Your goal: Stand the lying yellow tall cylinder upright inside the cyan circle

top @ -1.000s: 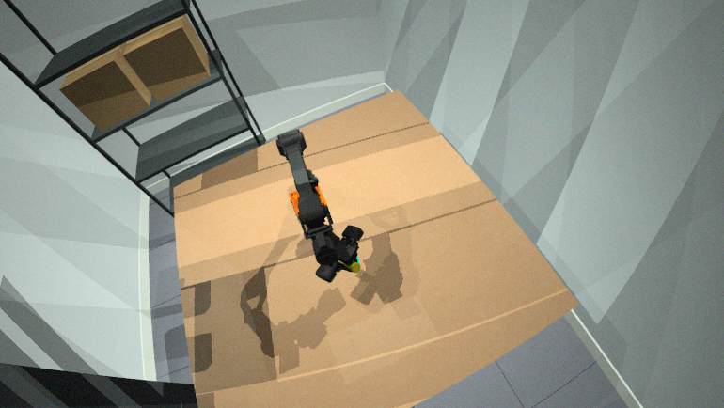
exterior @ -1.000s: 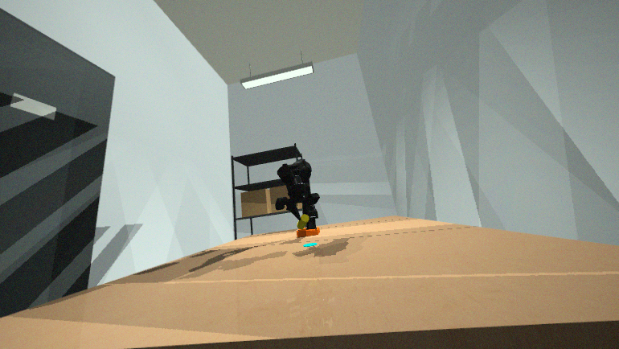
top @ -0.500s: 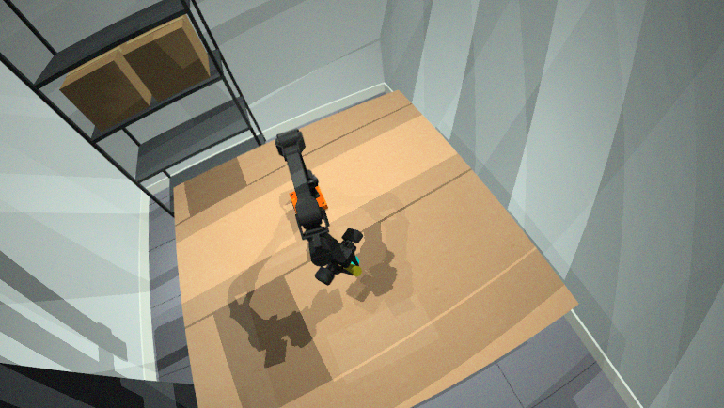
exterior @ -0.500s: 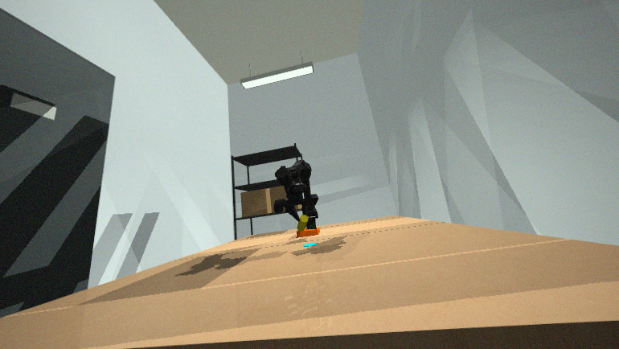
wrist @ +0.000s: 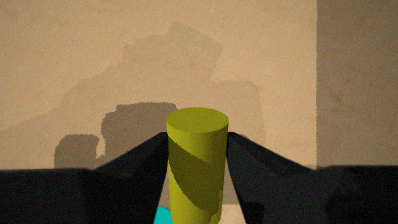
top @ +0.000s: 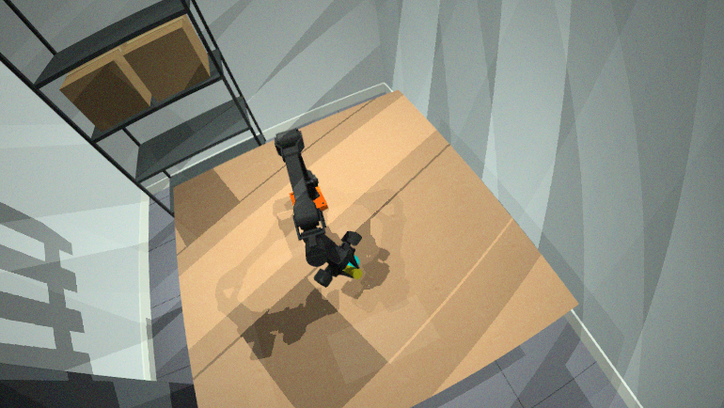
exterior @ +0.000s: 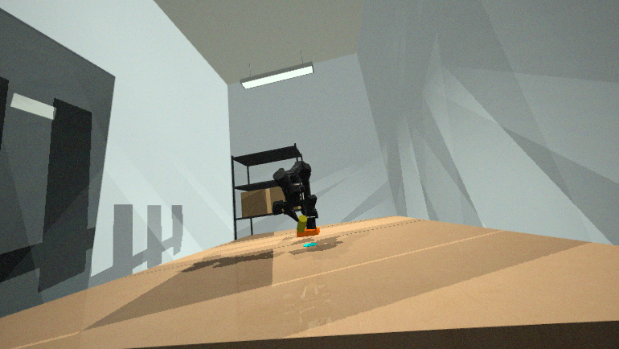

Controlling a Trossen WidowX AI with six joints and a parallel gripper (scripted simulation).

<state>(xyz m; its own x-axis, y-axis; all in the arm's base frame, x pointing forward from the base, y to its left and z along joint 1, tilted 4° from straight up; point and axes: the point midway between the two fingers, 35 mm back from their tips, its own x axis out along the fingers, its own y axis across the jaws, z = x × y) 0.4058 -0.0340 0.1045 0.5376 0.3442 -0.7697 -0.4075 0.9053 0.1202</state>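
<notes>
Now: gripper tip 110 mm above the cyan circle, 90 mm past it and 10 mm to the right of it. Also, from my gripper tip: yellow tall cylinder 10 mm to the right, 10 mm below, 10 mm behind.
</notes>
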